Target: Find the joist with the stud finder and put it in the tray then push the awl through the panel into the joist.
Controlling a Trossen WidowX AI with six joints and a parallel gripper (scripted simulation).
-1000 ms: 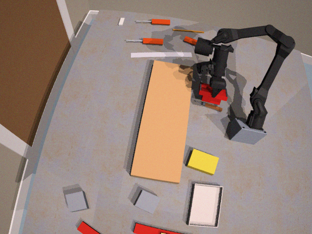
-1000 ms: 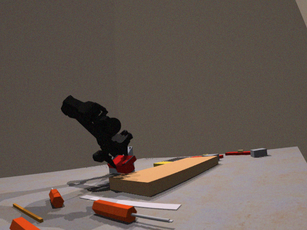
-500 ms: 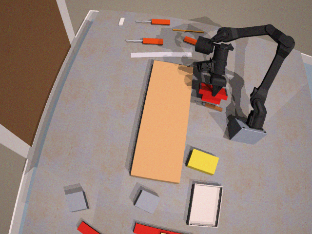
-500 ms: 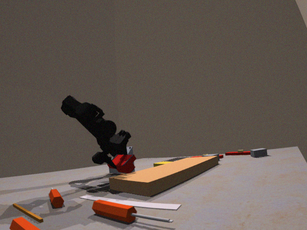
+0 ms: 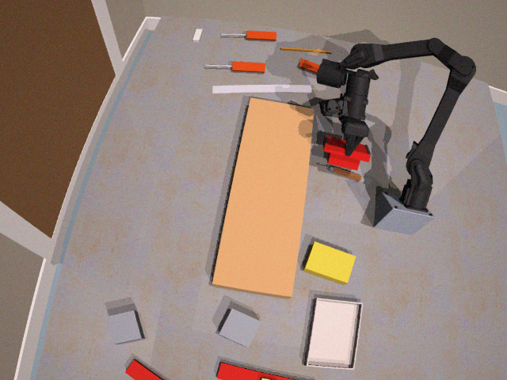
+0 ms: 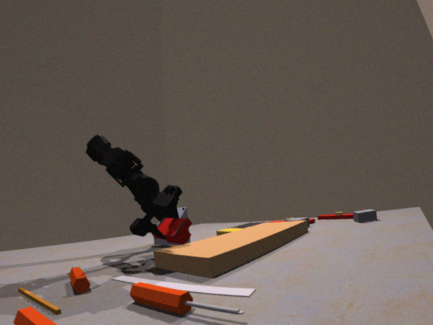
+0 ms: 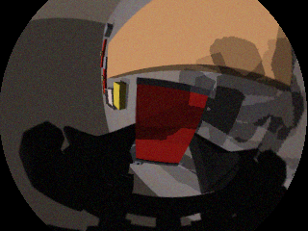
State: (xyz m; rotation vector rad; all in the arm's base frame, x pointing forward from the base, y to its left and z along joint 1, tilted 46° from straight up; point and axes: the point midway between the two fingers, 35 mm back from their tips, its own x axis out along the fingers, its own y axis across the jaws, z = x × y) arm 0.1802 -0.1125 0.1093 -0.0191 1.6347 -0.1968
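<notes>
The red stud finder lies 2 cm ahead of my gripper tip, 1 cm to the left of it and 2 cm below it. The rest, counted from my gripper tip: white strip: 24 cm ahead, 22 cm to the right, 7 cm below; then brown-handled awl: 1 cm ahead, 3 cm to the left, 6 cm below; then yellow block: 1 cm ahead, 28 cm to the left, 6 cm below.
</notes>
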